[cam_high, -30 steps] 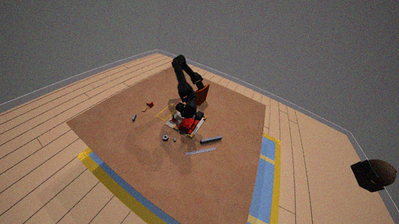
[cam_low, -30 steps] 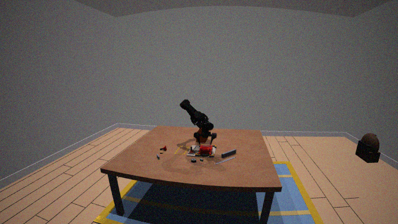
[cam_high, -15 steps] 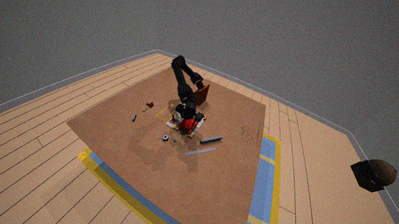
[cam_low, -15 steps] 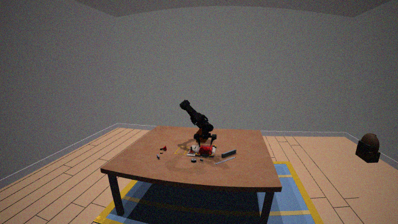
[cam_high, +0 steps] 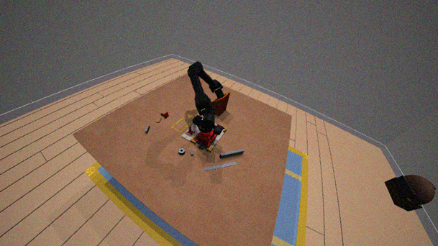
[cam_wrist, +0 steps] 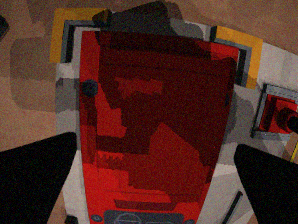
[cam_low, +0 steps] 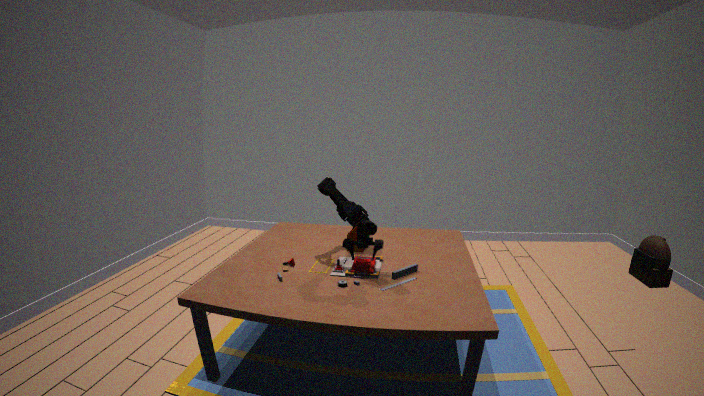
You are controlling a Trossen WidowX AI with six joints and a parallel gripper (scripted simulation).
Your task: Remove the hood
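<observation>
The red hood is 2 cm below my gripper tip. Also, from my gripper tip: small wheel 17 cm ahead, 7 cm to the right, 5 cm below.
</observation>
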